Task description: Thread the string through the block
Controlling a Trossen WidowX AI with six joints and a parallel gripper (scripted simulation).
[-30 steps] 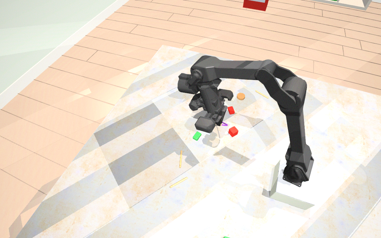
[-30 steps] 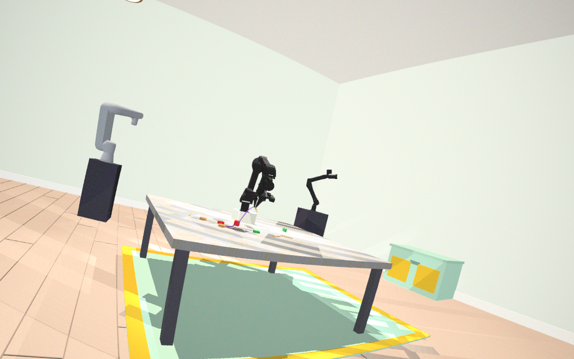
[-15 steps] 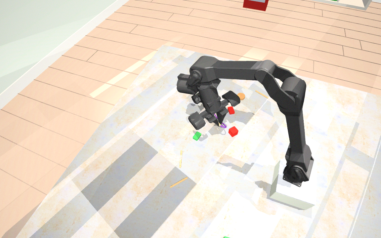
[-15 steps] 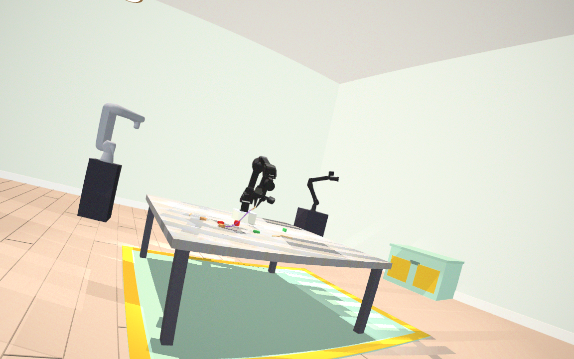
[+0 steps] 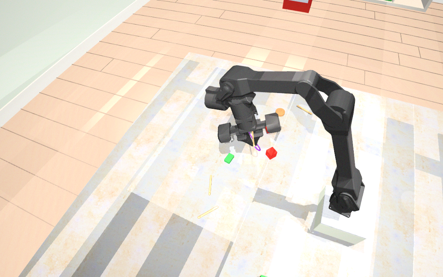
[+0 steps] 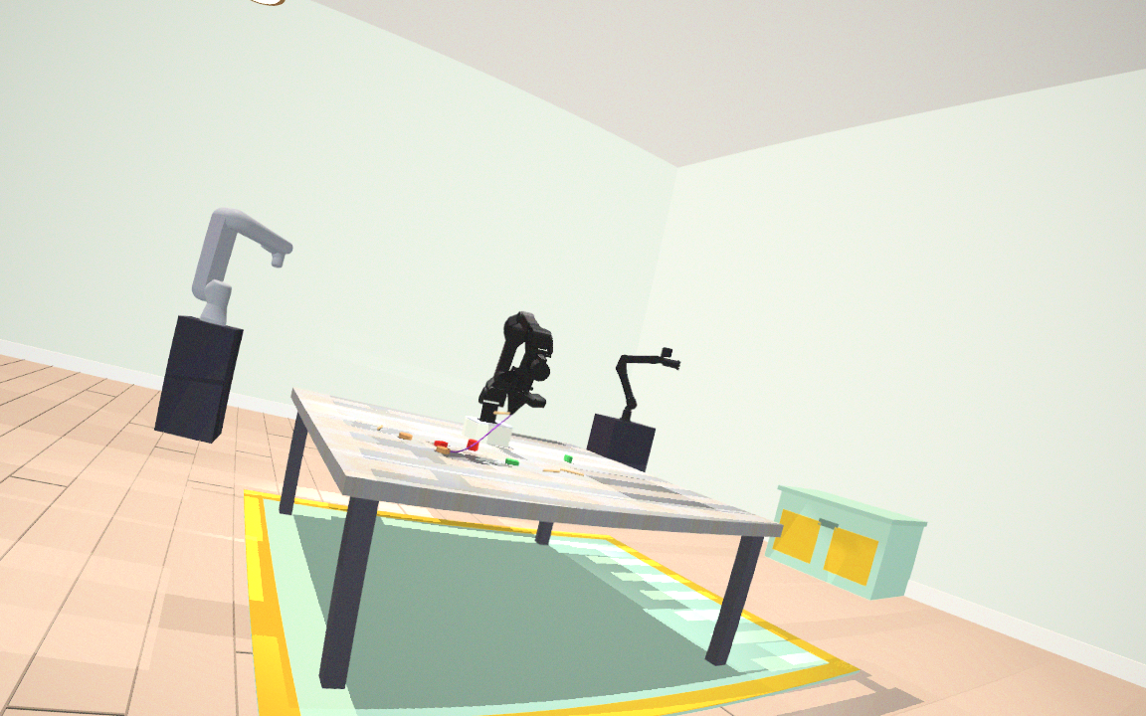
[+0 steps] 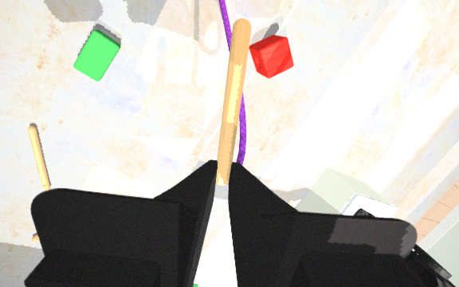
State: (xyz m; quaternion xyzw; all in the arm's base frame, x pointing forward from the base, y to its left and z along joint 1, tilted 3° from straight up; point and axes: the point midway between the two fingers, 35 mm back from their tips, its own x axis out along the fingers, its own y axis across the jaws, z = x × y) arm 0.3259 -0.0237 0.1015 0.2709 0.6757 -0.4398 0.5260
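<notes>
Right now my gripper tip is 10 mm to the left of the thin wooden stick and 10 mm short of it. Also, from my gripper tip: flat red block: 190 mm to the right, 130 mm below, 10 mm ahead; green block: 130 mm below, 90 mm ahead, 10 mm to the left; red wooden block: 120 mm below, 80 mm to the right, 50 mm behind.
</notes>
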